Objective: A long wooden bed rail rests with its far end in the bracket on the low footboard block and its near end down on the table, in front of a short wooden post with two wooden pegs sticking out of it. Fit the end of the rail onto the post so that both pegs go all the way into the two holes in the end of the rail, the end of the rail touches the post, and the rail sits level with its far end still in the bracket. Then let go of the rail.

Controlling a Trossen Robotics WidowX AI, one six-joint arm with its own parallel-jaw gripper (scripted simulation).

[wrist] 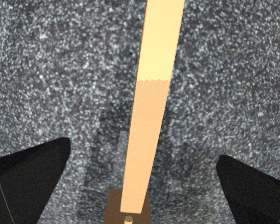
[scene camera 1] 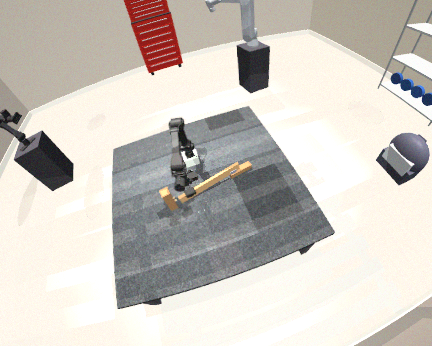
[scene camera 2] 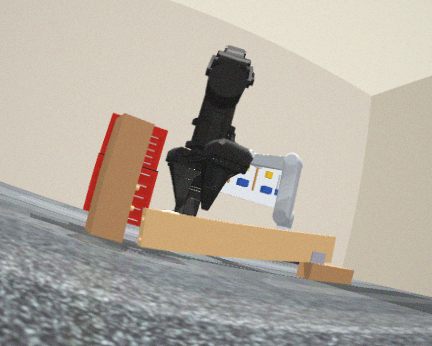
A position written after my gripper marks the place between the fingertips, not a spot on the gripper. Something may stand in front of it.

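Note:
Wooden rail [scene camera 2: 161, 230] visible. My gripper [scene camera 2: 190, 207] open, holding nothing. Gripper [wrist: 147, 155] visible here too.

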